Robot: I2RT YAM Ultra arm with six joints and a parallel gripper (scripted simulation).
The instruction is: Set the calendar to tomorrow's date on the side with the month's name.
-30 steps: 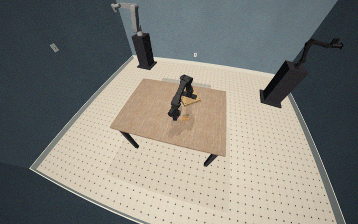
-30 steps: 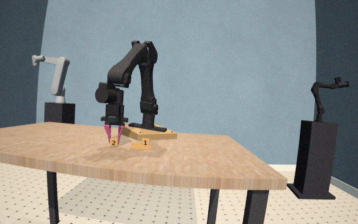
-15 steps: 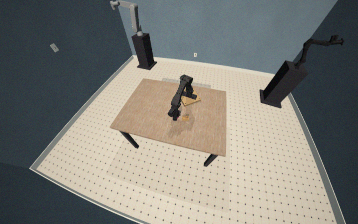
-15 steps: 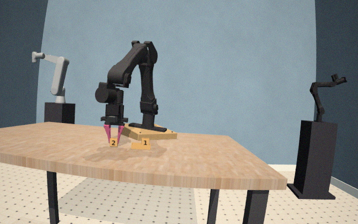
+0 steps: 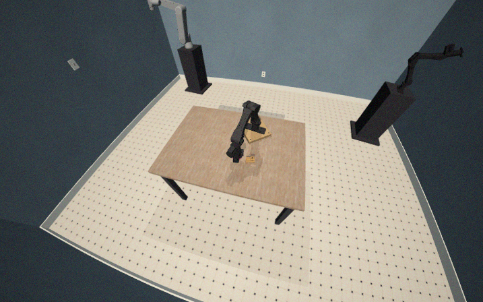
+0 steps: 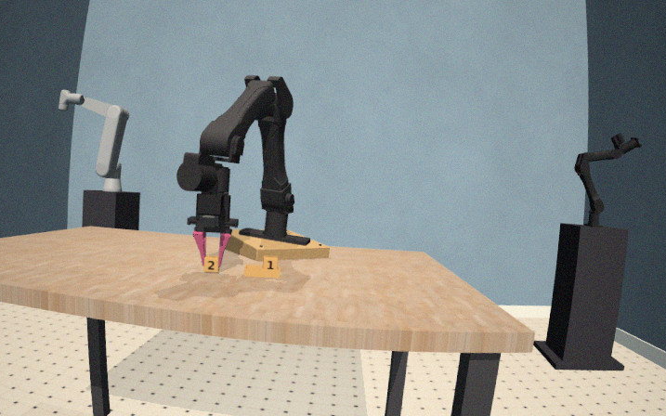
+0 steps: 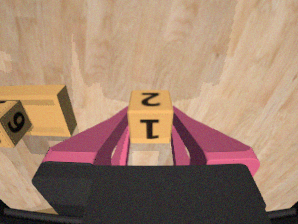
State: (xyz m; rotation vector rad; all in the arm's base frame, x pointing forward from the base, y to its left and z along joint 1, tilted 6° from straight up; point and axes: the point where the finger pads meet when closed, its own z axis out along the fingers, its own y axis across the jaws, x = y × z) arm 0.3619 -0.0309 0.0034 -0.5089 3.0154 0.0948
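My gripper is now right at the digit cube. Also, from my hand: tan tray 100 mm to the left, 40 mm behind, 10 mm below.
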